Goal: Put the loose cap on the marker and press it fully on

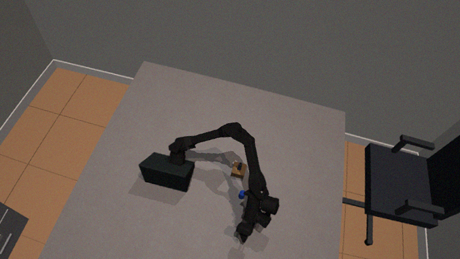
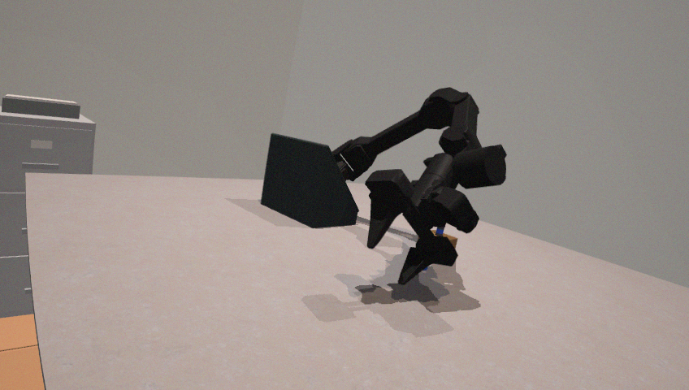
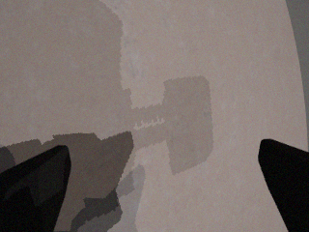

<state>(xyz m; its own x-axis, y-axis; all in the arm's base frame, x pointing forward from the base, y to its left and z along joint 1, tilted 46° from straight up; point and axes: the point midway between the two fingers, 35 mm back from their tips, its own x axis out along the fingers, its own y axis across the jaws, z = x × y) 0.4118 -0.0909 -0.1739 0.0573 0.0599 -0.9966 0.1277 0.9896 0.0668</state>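
Now: gripper tip 19 cm to the right of the blue cap, 8 cm past it and 3 cm above it. The rest, counted from my gripper tip: tan holder block (31 cm to the left, 13 cm behind, 4 cm below).
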